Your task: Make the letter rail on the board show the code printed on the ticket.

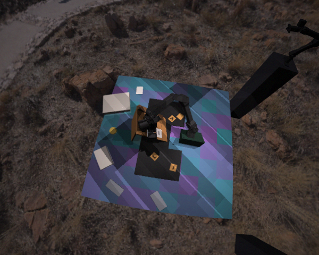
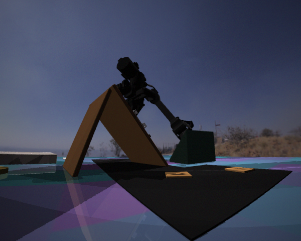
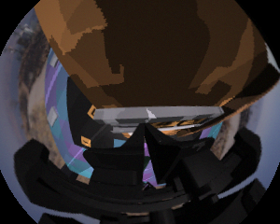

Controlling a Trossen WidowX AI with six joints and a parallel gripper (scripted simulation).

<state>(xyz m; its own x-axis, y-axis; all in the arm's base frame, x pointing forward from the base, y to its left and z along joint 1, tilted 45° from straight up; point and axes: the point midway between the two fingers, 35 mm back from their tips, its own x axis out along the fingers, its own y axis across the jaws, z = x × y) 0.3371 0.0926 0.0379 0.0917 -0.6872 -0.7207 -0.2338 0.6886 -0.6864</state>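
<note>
Now: the letter tile 3 cm to the right of my gripper tip and 1 cm ahead of it. The rest, counted from my gripper tip: black mat: 17 cm below, 14 cm behind, 3 cm to the right; yellow disc: 37 cm ahead, 16 cm below, 1 cm to the left; white ticket: 8 cm below, 6 cm behind, 2 cm to the right.
</note>
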